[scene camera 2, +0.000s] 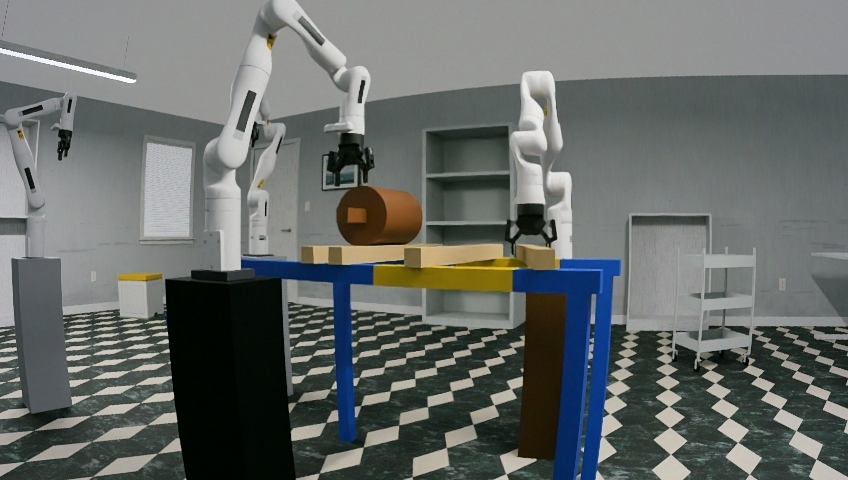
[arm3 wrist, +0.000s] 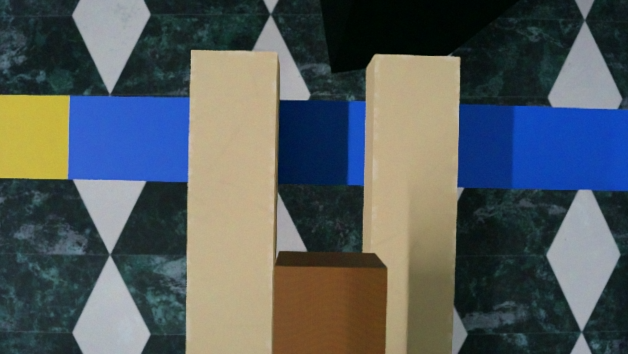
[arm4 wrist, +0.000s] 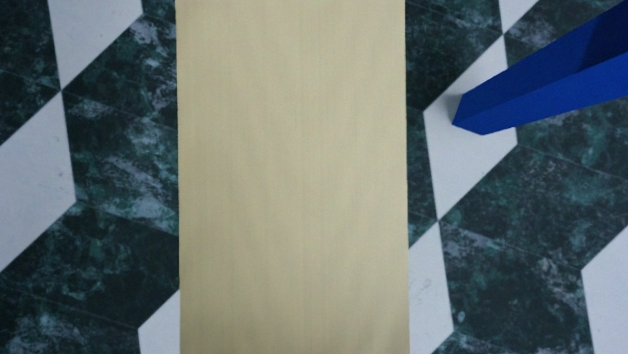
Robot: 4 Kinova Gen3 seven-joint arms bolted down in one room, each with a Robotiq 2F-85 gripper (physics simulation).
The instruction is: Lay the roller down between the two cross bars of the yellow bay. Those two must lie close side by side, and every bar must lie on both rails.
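Note:
The brown roller lies across two pale bars at the left of the rack. In the arm3 wrist view its brown end shows between two bars that cross the blue part of a rail. A third bar lies slanted over the yellow bay. A fourth lies at its right end, beneath a gripper with spread fingers; its grip is unclear. Another gripper hangs open above the roller. The arm4 wrist view shows a bar close up, no fingers.
Two more arms stand at the back left, one gripper raised. A black pedestal stands at the rack's near left and a brown one behind its near rail. A blue beam end shows beside the arm4 bar. A cart stands right.

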